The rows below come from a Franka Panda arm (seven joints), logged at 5 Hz.
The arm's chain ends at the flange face. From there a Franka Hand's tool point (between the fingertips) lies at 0.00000 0.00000 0.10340 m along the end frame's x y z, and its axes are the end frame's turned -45 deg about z.
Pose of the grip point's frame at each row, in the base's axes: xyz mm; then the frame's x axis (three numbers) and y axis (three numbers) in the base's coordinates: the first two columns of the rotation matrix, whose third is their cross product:
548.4 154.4 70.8 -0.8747 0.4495 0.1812 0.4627 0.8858 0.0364
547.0 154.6 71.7 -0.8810 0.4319 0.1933 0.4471 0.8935 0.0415
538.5 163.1 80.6 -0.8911 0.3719 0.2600 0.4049 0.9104 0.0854
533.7 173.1 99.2 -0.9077 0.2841 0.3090 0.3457 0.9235 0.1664
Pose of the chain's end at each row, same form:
563.3 142.4 172.4 -0.2913 0.9442 0.1539 0.9457 0.3085 -0.1024
563.0 141.9 173.1 -0.3068 0.9372 0.1660 0.9391 0.3264 -0.1073
559.7 144.3 180.1 -0.3438 0.9067 0.2442 0.9164 0.3808 -0.1235
558.3 146.4 196.0 -0.3974 0.8539 0.3362 0.8863 0.4521 -0.1008

